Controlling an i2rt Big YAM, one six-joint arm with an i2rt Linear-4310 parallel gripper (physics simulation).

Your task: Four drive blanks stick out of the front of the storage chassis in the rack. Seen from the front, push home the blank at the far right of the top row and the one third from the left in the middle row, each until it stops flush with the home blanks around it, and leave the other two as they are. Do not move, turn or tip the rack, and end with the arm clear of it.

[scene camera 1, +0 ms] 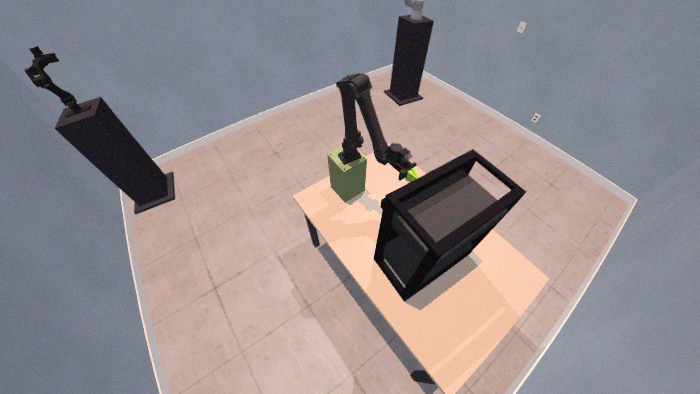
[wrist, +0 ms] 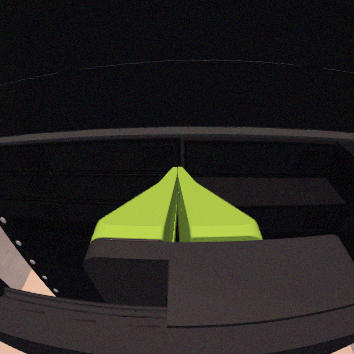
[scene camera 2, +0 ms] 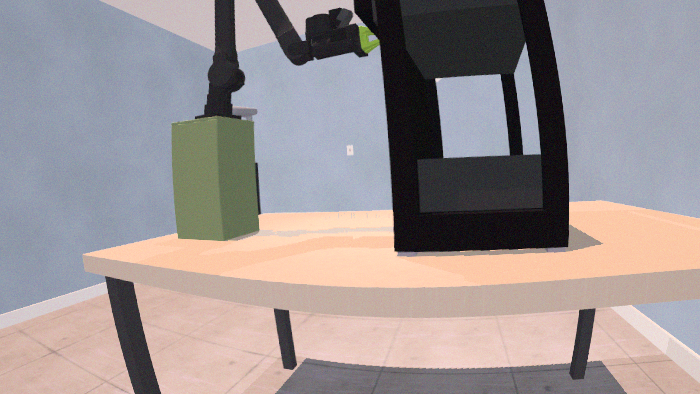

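Where they show: gripper, fingertip midpoint: [wrist: 176, 175]; arm's base, link origin: [scene camera 1: 349, 156] [scene camera 2: 218, 121].
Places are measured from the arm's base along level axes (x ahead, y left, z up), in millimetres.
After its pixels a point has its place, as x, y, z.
Observation:
The black rack [scene camera 1: 436, 247] @(794, -87, 304) [scene camera 2: 411, 125] @(569, -118, -108) [wrist: 175, 95] @(509, 134, 217) stands upright on the table. My gripper [scene camera 1: 416, 176] @(474, 130, 176) [scene camera 2: 378, 42] @(474, 130, 176) [wrist: 176, 175] @(474, 130, 176) is shut, with nothing between its lime-green fingers. Its tips are at the rack's front, high up, and in the wrist view they overlap the dark chassis face below a thin grey edge, near a vertical seam. Contact cannot be told. One blank's dark grey top face [wrist: 270, 191] @(479, 69, 164) shows right of the tips, sticking out. Another dark edge shows at the right border. The other blanks are too dark to tell apart; scene camera 1 does not show the chassis front.
The arm stands on a green block [scene camera 1: 347, 177] @(87, -60, -75) [scene camera 2: 215, 177] @(81, -87, -161) on the wooden table [scene camera 1: 350, 235] @(330, -167, -317) [scene camera 2: 320, 270] @(451, -224, -317), in front of the rack. Two dark pedestals [scene camera 1: 112, 155] [scene camera 1: 411, 60] carrying other arms stand on the floor away from the table.

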